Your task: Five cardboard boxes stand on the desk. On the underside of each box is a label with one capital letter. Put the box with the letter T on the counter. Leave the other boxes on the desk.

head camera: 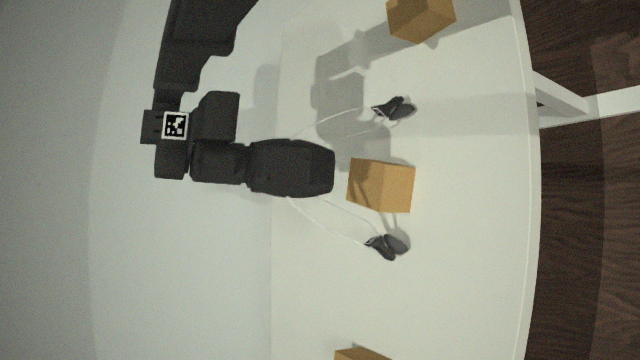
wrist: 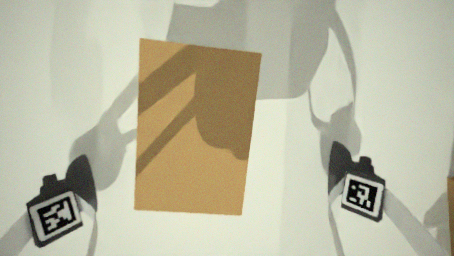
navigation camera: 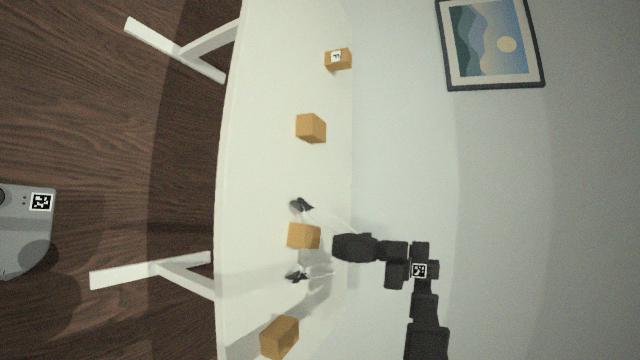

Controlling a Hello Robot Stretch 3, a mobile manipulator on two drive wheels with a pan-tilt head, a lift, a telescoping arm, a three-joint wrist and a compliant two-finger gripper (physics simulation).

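Frame: origin at the robot's base, x up, y back, z right, level; metres.
Seen in the pictures: gripper, fingertip midpoint: (head camera: 410, 179) (navigation camera: 289, 239).
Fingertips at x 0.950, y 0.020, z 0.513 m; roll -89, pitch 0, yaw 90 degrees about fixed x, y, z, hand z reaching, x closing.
Note:
Pixels of each thing's top centre, then the offset from my fingertips to it. Level surfaces: height alone.
- plain cardboard box, middle of its top: (head camera: 364, 183) (navigation camera: 313, 237) dy -0.009, dx +0.050, dz +0.037 m
- desk, its level: dx +0.000 m
- tipped box, middle of its top: (navigation camera: 349, 57) dy -0.624, dx +0.090, dz +0.166 m
A plain cardboard box (head camera: 381, 185) (navigation camera: 303, 236) (wrist: 195, 130) stands on the desk (head camera: 450, 280) (navigation camera: 260, 175); its underside is hidden. My gripper (head camera: 392, 177) (navigation camera: 299, 240) (wrist: 214, 166) is open, pointing down over the desk, one finger on each side of this box with gaps on both sides. The box lies slightly towards the left finger in the wrist view. Another box (head camera: 420, 19) (navigation camera: 279, 337) stands to one side. On the other side are a box (head camera: 361, 354) (navigation camera: 310, 128) and a tipped box (navigation camera: 338, 59) showing a label F. The counter does not show.
A box edge (wrist: 451, 215) shows at the right of the wrist view. The wall rises behind the desk, with a framed picture (navigation camera: 492, 40). White desk legs (head camera: 617, 101) (navigation camera: 125, 276) stand on the wooden floor. My grey base (navigation camera: 25, 225) is in front of the desk.

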